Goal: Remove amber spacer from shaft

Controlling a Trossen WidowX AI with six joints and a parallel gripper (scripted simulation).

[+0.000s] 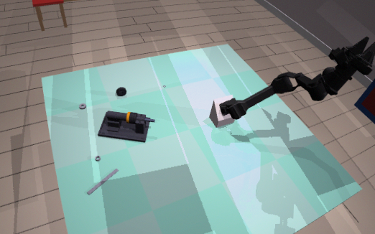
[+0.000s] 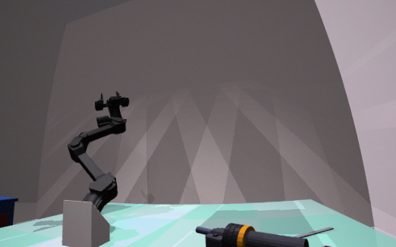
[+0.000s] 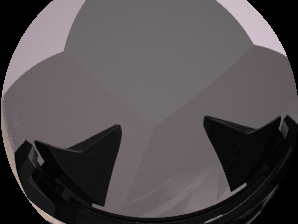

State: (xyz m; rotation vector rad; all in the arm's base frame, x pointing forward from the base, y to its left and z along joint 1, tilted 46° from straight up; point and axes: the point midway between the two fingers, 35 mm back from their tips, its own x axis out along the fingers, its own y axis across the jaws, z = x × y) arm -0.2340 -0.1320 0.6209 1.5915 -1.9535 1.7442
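My gripper tip is now 630 mm short of the shaft, 480 mm to the left of it and 590 mm above it. Round my gripper tip: grey bar (870 mm ahead, 290 mm to the right, 670 mm below); then amber spacer (660 mm ahead, 510 mm to the right, 590 mm below).
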